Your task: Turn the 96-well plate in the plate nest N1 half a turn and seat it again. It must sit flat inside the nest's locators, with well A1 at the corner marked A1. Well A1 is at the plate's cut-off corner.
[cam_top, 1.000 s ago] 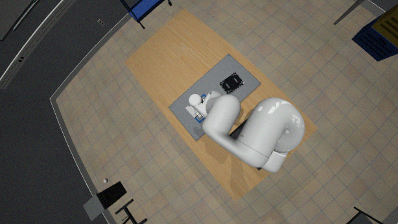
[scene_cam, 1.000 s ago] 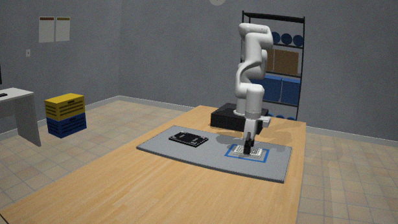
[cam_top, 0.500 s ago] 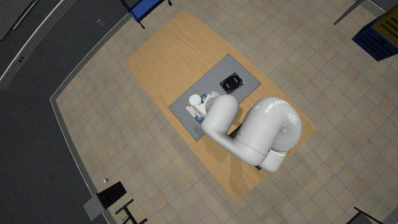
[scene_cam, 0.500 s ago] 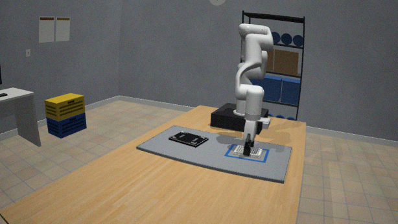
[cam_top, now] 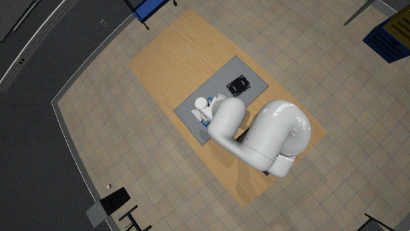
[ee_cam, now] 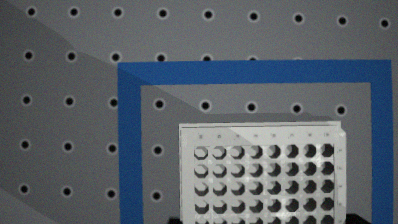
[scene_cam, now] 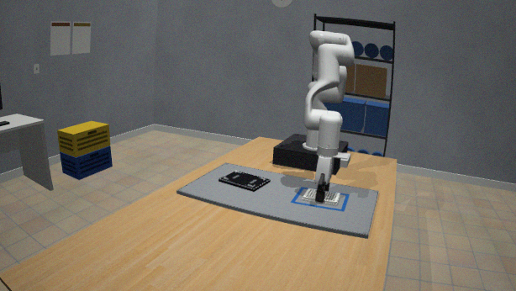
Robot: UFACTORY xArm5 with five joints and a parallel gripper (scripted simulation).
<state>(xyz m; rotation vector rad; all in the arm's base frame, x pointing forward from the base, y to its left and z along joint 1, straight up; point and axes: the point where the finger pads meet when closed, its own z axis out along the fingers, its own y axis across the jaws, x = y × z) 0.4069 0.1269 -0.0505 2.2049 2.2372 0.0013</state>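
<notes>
The white 96-well plate is 1 cm below my hand. Also, from my hand: black plate nest 32 cm to the right, 2 cm behind, 1 cm below; A1 mark 38 cm to the right, 9 cm behind, 1 cm below.
</notes>
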